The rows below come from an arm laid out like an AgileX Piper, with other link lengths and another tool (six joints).
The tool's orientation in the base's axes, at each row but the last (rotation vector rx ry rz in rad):
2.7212 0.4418 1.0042
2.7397 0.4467 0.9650
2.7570 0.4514 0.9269
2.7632 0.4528 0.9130
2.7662 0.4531 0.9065
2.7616 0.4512 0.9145
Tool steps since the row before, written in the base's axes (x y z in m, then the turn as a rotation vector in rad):
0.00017 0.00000 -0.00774 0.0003 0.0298 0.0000
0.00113 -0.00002 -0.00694 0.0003 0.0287 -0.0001
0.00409 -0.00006 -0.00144 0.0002 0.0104 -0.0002
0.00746 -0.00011 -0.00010 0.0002 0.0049 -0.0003
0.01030 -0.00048 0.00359 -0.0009 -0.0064 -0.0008
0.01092 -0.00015 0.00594 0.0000 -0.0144 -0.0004
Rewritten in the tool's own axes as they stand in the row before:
-0.00450 -0.00223 0.00589 0.0106 -0.0278 -0.0025
-0.00316 -0.00173 0.00604 0.0101 -0.0268 -0.0023
0.00228 0.00056 0.00365 0.0036 -0.0097 -0.0006
0.00560 0.00176 0.00461 0.0017 -0.0046 -0.0001
0.00967 0.00377 0.00340 -0.0033 0.0056 0.0007
0.01152 0.00424 0.00196 -0.0052 0.0133 0.0016

